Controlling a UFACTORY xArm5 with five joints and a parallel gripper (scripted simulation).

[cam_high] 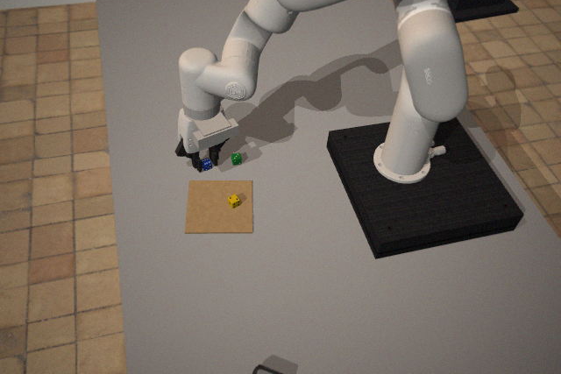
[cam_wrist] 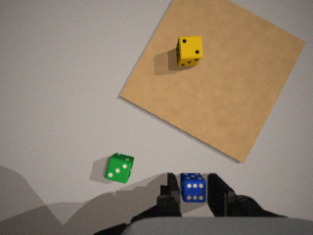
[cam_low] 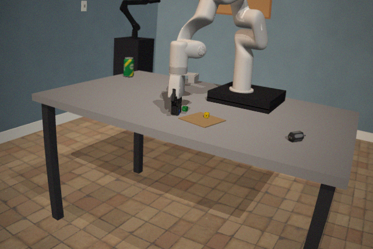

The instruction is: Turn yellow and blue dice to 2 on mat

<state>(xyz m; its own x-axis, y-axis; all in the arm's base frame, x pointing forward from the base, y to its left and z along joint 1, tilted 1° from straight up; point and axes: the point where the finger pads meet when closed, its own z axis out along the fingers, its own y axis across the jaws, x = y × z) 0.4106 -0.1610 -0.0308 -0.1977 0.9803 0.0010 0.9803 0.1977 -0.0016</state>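
The blue die is 1 cm below my hand. Round my hand: green die: 7 cm behind, 1 cm to the left, 1 cm below; mat: 12 cm to the left, 2 cm below; yellow die: 3 cm behind, 13 cm to the left, 1 cm below.
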